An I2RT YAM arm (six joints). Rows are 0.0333 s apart.
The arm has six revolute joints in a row. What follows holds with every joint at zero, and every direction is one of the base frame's. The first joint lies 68 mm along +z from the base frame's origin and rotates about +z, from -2.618 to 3.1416 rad. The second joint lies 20 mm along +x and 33.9 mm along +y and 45.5 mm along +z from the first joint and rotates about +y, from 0 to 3.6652 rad. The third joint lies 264 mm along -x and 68.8 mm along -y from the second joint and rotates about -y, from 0 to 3.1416 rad. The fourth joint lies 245 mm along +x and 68.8 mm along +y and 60 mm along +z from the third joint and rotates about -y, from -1.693 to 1.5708 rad. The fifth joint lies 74 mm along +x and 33.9 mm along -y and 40.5 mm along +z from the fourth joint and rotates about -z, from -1.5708 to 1.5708 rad. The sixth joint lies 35.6 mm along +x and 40.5 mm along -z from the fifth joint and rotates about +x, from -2.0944 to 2.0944 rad. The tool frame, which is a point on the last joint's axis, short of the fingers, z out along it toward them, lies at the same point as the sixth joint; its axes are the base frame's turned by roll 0, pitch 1.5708 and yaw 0 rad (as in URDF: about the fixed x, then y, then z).
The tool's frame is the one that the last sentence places.
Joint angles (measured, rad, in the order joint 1, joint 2, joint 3, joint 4, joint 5, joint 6), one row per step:
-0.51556 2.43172 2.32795 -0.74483 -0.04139 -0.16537
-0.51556 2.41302 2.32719 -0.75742 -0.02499 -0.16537
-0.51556 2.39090 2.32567 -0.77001 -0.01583 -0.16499
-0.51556 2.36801 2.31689 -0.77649 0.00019 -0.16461
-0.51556 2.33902 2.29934 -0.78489 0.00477 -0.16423
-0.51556 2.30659 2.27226 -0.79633 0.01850 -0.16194
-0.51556 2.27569 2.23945 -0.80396 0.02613 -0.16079
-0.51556 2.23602 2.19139 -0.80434 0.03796 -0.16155
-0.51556 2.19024 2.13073 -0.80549 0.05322 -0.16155
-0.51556 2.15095 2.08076 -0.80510 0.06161 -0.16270
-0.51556 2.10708 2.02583 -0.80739 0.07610 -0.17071
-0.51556 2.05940 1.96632 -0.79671 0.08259 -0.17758
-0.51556 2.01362 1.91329 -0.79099 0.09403 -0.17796
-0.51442 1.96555 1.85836 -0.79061 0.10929 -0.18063
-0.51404 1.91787 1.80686 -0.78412 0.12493 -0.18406
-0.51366 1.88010 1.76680 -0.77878 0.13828 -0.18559
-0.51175 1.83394 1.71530 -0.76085 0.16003 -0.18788
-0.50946 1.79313 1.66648 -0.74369 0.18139 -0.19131
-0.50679 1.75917 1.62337 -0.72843 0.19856 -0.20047
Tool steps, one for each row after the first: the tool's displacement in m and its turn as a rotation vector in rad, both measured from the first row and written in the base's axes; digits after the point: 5 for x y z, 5 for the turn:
-0.00329 0.00120 0.00857 -0.01332 0.00140 -0.01087
-0.00705 0.00295 0.01859 -0.02295 -0.00234 -0.01731
-0.01098 0.00452 0.02702 -0.03679 -0.00326 -0.02838
-0.01605 0.00721 0.03547 -0.04098 -0.00437 -0.03177
-0.02240 0.01024 0.04219 -0.04562 0.00528 -0.04254
-0.02846 0.01337 0.04641 -0.04539 0.01611 -0.04827
-0.03599 0.01715 0.05033 -0.04943 0.02844 -0.05531
-0.04524 0.02177 0.05275 -0.05196 0.04826 -0.06484
-0.05318 0.02593 0.05524 -0.05338 0.06087 -0.06908
-0.06259 0.03066 0.05772 -0.06128 0.08080 -0.07181
-0.07194 0.03570 0.06088 -0.06885 0.08659 -0.07070
-0.08144 0.04062 0.06442 -0.07593 0.09243 -0.07770
-0.09185 0.04647 0.06746 -0.08460 0.10490 -0.08396
-0.10198 0.05175 0.07130 -0.09806 0.10970 -0.09119
-0.11010 0.05597 0.07420 -0.10910 0.11263 -0.09846
-0.11925 0.06115 0.07726 -0.13035 0.11042 -0.10988
-0.12748 0.06596 0.07859 -0.15030 0.11150 -0.11971
-0.13431 0.07029 0.07864 -0.16916 0.11588 -0.12195

